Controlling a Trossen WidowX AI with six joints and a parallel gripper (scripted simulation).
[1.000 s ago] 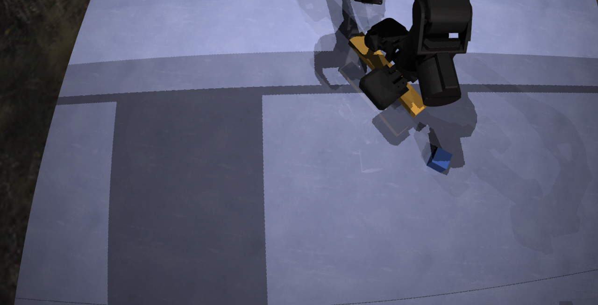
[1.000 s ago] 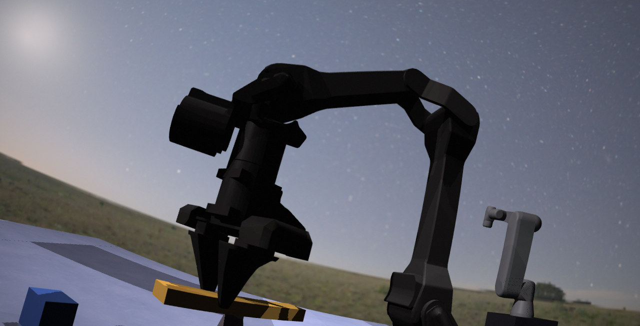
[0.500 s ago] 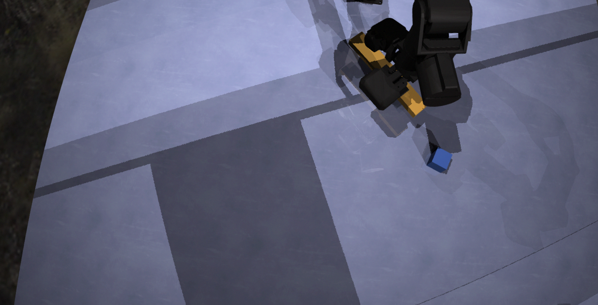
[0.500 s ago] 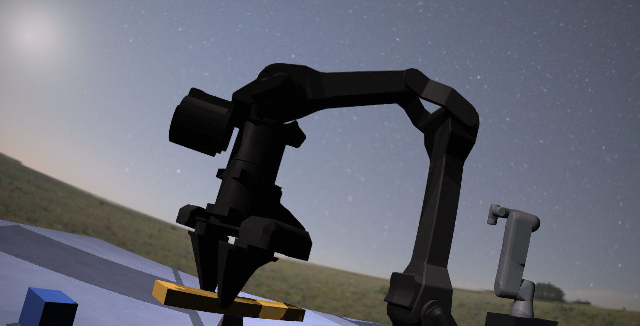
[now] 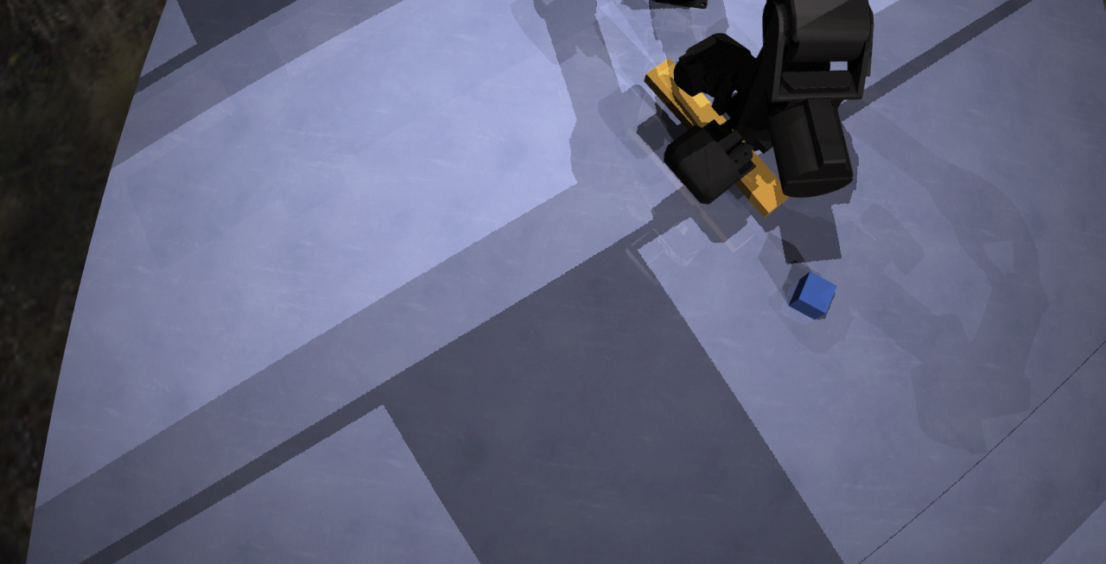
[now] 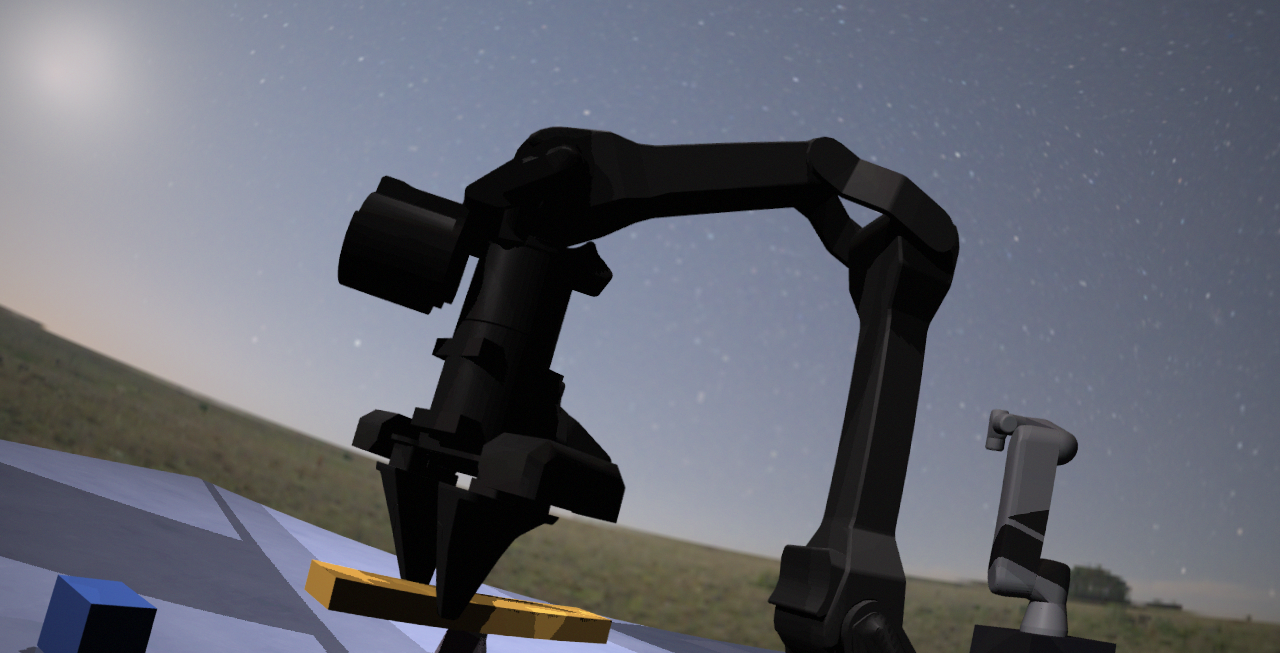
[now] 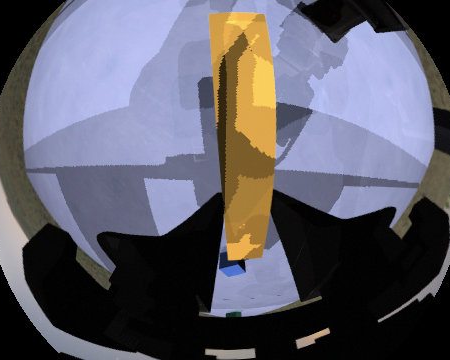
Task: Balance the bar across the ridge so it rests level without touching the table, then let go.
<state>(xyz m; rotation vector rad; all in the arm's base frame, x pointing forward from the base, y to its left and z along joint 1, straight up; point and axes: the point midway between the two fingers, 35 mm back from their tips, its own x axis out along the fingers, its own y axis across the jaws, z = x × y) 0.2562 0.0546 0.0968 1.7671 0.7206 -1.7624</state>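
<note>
The orange bar lies 2 cm behind my gripper tip and 2 cm to the right of it. Also, from my gripper tip: blue cube: 12 cm ahead, 10 cm to the left, 5 cm below.
</note>
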